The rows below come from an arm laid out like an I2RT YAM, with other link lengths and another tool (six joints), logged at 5 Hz.
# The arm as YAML. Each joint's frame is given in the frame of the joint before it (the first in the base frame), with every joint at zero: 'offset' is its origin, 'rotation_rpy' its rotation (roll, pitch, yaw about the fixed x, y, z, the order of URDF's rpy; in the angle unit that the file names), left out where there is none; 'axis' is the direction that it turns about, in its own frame. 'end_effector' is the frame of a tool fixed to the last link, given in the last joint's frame.
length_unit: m
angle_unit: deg
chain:
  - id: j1
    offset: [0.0, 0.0, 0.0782]
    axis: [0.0, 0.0, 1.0]
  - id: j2
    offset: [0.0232, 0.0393, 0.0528]
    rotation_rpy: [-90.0, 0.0, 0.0]
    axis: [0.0, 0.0, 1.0]
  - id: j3
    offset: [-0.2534, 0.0, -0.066]
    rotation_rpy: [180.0, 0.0, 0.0]
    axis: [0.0, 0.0, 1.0]
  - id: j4
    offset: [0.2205, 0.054, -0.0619]
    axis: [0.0, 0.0, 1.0]
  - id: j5
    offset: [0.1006, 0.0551, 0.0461]
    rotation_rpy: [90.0, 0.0, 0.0]
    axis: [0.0, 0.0, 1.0]
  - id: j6
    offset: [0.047, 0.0, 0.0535]
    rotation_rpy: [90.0, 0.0, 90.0]
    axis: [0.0, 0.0, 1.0]
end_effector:
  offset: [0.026, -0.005, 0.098]
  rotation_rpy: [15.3, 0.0, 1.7]
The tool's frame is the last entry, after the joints.
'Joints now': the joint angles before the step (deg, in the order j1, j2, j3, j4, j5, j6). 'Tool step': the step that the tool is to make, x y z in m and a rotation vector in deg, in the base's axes. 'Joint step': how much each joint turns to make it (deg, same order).
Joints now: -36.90, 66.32, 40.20, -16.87, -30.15, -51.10
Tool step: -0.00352, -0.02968, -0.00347, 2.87, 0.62, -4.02
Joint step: -5.03, 4.69, 3.09, -0.33, -1.99, 0.72
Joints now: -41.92, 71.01, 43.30, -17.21, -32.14, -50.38
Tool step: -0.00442, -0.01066, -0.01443, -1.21, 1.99, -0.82
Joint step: -1.53, 2.31, -0.68, 1.08, 1.11, -2.43
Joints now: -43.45, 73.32, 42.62, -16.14, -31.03, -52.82
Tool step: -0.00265, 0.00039, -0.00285, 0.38, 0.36, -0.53
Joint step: -0.14, -0.30, -0.59, -0.05, 0.24, 0.35
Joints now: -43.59, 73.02, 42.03, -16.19, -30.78, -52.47
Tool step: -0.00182, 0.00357, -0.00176, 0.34, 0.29, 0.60
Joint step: 0.04, -0.41, -0.32, -0.77, -0.41, -0.45
